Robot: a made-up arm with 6 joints.
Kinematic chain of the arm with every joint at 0, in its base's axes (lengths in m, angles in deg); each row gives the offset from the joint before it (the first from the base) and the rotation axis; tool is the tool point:
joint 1: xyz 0 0 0.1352 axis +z
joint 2: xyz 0 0.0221 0 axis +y
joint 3: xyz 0 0 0.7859 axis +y
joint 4: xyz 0 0 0.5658 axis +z
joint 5: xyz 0 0 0 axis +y
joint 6: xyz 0 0 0.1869 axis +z
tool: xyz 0 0 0
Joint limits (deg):
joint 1: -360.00..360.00
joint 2: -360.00..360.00
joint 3: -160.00..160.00
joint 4: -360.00..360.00
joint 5: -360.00..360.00
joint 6: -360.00..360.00
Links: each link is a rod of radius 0.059 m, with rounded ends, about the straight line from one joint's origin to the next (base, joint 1, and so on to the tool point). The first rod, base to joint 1, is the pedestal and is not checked.
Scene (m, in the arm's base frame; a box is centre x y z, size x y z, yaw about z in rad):
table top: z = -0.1
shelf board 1: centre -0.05 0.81 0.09 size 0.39 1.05 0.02 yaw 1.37
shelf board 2: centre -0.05 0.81 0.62 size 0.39 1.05 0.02 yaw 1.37
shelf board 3: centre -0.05 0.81 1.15 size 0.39 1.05 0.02 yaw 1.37
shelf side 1: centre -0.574 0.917 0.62 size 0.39 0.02 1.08 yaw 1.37
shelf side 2: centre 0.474 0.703 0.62 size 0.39 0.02 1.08 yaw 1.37
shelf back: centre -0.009 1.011 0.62 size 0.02 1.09 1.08 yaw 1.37
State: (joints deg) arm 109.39 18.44 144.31 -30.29 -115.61 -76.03
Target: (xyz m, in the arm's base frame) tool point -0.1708 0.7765 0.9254
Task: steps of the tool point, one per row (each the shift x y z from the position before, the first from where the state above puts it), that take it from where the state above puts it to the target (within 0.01 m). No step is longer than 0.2 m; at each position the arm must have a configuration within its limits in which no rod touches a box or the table.
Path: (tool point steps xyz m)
1: 0.0018 0.0540 0.1305
2: 0.0170 0.0135 0.1598
3: 0.0307 -0.0377 0.1744
4: 0.0185 0.1424 0.0084
5: 0.0387 0.1386 -0.0084

